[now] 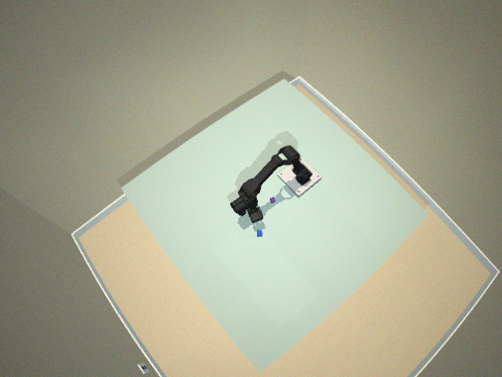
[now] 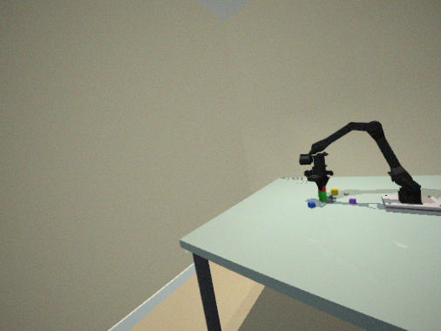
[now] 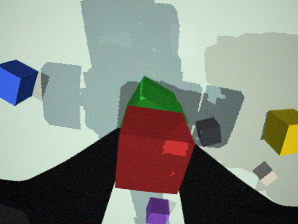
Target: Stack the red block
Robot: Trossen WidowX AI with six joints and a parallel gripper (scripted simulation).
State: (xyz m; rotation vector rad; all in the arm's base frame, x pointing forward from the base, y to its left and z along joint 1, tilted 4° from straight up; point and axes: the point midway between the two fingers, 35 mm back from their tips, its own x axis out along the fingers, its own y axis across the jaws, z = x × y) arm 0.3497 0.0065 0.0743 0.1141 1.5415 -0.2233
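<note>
The red block lies 1 cm above my gripper tip. Also, from my gripper tip: yellow cube: 13 cm to the right, 5 cm below, 3 cm behind; then small grey cube: 6 cm below, 5 cm to the right, 3 cm behind; then blue cube: 12 cm to the left, 5 cm below, 3 cm ahead.
</note>
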